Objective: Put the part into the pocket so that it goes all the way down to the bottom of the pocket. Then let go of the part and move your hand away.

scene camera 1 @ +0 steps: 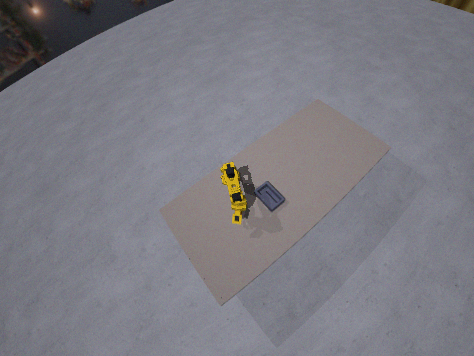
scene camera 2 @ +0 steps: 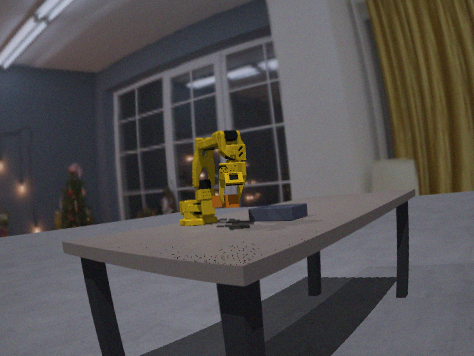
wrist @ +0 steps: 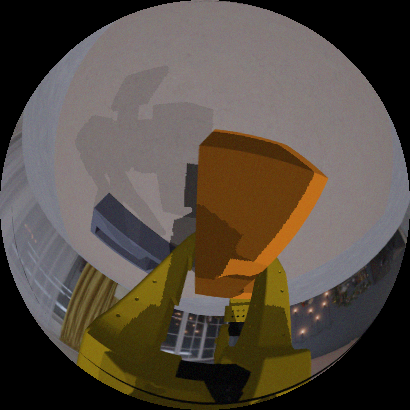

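Seen in the pictures: hand at its tool point: [scene camera 1: 242, 210] [scene camera 2: 236, 200] [wrist: 201, 241]; arm's base at its link origin: [scene camera 2: 204, 223].
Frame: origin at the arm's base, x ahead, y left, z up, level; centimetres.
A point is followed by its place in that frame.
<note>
The orange part [scene camera 2: 232, 201] @(x 22.2, y -13.2, z 7.1 cm) [wrist: 252, 195] is a block held between the jaws of my gripper [scene camera 2: 231, 197] @(x 19.7, y -8.4, z 6.8 cm) [wrist: 230, 260] @(x 19.7, y -8.4, z 6.8 cm). In scene camera 2 it hangs above the table, clear of the top. In scene camera 1 the arm hides the part. The blue-grey block with the pocket [scene camera 1: 270, 196] @(x 21.1, y 8.9, z 0.4 cm) [scene camera 2: 278, 212] @(x 23.9, y 3.5, z 2.3 cm) [wrist: 131, 235] @(x 21.6, y 3.5, z 2.9 cm) lies on the table beside the arm, to the right of the gripper in both scene views and at the lower left in the wrist view. The gripper is beside the pocket block, not over it. The inside of the pocket shows in scene camera 1.
The block stands on a light brown table [scene camera 1: 320, 150] @(x 18.7, y 51.7, z 0.0 cm) [scene camera 2: 165, 245] @(x 19.8, y -33.2, z 0.0 cm) [wrist: 280, 75] @(x 23.9, y -19.5, z 0.0 cm). The yellow arm's base [scene camera 1: 229, 169] [scene camera 2: 197, 215] @(x -3.6, y 1.2, z 2.4 cm) stands near the table's long edge. Shadows of the arm fall on the table beside the gripper and past the pocket block.
</note>
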